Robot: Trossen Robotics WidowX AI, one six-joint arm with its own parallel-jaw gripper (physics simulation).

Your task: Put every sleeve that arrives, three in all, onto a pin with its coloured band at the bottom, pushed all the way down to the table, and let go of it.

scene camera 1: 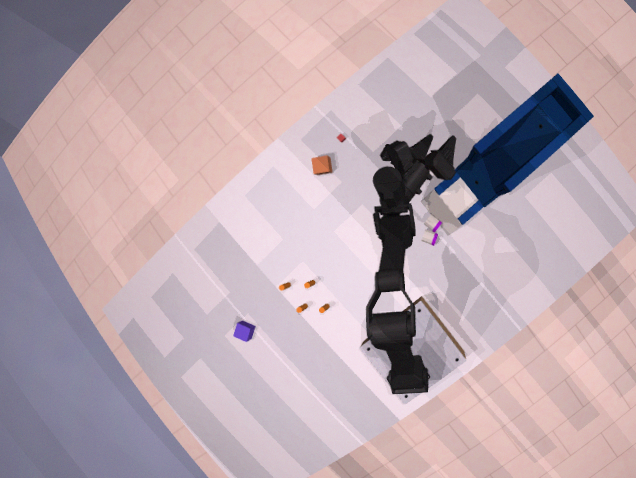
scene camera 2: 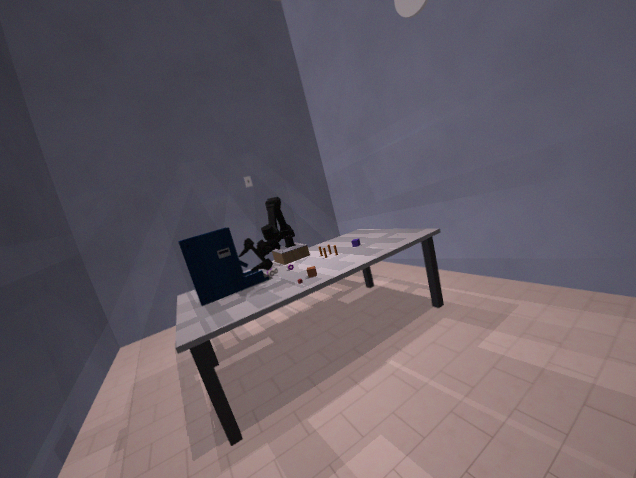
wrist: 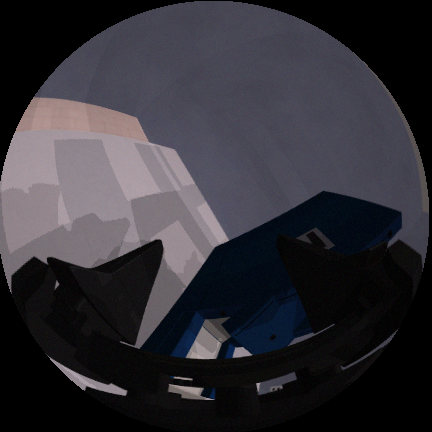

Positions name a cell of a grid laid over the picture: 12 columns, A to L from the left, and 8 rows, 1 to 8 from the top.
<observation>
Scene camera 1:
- gripper: I3
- blue chute: J3
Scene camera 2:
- blue chute: D5
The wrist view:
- gripper: G5
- blue chute: G6
</observation>
